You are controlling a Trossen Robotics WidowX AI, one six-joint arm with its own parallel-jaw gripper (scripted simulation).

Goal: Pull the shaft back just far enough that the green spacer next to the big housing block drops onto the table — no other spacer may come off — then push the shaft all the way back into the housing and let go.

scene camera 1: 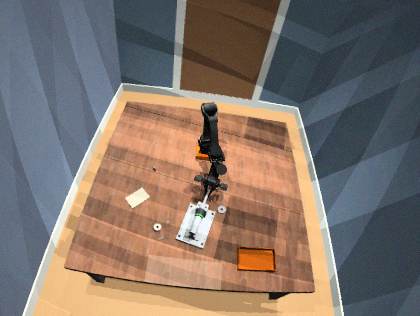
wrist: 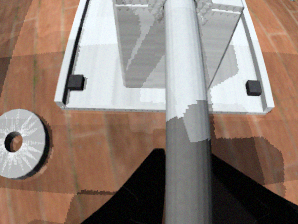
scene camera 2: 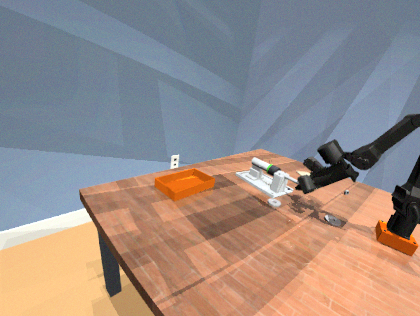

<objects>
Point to an orange tray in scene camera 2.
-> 179, 185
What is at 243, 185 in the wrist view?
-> The gripper.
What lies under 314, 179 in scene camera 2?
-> The gripper.
</objects>
